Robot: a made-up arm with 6 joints.
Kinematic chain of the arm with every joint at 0, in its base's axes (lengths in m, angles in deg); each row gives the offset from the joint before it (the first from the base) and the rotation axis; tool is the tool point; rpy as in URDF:
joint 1: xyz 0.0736 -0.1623 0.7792 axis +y
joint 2: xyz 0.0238 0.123 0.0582 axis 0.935 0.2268 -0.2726
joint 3: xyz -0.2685 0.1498 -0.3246 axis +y
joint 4: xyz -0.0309 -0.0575 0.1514 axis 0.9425 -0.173 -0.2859
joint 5: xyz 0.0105 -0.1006 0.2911 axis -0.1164 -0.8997 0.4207
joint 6: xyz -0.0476 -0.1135 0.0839 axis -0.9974 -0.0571 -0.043
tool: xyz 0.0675 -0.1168 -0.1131 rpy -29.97 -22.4 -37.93
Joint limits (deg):
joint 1: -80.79..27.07
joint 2: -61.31..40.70
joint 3: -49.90..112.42
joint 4: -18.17..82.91
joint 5: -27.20..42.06
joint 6: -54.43..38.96
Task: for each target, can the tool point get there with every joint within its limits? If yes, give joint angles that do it. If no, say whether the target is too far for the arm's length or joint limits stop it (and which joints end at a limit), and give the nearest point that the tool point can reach.
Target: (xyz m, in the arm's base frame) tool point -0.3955 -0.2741 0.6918
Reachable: yes | joints 14.78 4.84 -37.19 37.93 -7.05 -19.24
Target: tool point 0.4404 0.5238 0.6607
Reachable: no: joint limits stop it (at a limit: joint 2, joint 3, joint 4, joint 5, joint 6) | nearest point 0.4641 0.3100 0.6530 | short by 0.215 m
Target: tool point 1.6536 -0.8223 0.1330
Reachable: no: too far | nearest point 0.6320 -0.3650 0.5508 | short by 1.195 m
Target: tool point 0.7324 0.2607 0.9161
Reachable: no: joint limits stop it (at a limit: joint 2, joint 3, joint 4, joint 5, joint 6) | nearest point 0.6755 0.2231 0.9043 | short by 0.069 m
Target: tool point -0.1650 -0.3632 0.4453
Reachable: yes | joints -47.85 7.76 -9.89 25.36 -18.95 17.59
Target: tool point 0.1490 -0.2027 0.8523
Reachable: yes | joints 5.66 -38.45 57.40 -0.39 -21.81 -33.62
